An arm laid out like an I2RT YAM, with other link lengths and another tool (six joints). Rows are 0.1 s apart.
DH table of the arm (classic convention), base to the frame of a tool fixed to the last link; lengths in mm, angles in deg. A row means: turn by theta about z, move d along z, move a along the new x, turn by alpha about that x. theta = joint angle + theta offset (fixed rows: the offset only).
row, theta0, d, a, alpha
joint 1, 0, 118.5, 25.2, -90
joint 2, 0, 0, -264, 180
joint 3, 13.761, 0, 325.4, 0
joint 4, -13.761, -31.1, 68.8, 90
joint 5, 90, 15.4, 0, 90
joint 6, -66.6, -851.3, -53.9, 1.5
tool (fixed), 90, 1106.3, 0, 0
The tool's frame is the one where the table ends.
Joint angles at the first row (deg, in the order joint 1, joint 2, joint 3, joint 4, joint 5, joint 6):
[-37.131 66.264 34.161 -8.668 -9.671 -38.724]
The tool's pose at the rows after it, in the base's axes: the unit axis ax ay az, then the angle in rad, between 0 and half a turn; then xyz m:
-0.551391 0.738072 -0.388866 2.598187 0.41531 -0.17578 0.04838
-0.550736 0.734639 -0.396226 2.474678 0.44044 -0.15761 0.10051
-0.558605 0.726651 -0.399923 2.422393 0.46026 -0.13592 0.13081
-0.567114 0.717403 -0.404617 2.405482 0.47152 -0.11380 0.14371
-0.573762 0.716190 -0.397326 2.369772 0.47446 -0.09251 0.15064
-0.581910 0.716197 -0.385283 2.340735 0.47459 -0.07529 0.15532
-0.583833 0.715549 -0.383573 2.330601 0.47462 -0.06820 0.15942
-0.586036 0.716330 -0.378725 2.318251 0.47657 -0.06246 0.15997
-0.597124 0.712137 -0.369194 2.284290 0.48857 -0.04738 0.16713
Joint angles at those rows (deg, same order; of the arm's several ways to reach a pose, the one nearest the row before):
[-37.097 64.525 39.434 -11.295 -14.363 -35.957]
[-36.542 63.777 44.571 -13.333 -19.535 -32.018]
[-33.110 64.229 48.412 -14.370 -19.426 -29.473]
[-29.045 63.807 49.546 -14.374 -17.099 -27.991]
[-26.943 62.801 49.483 -14.714 -17.462 -26.283]
[-25.683 62.257 49.802 -15.718 -18.523 -25.198]
[-24.912 61.743 49.964 -16.120 -18.457 -24.639]
[-24.427 62.035 50.115 -15.971 -18.856 -24.059]
[-22.747 64.306 52.222 -15.356 -19.872 -23.027]

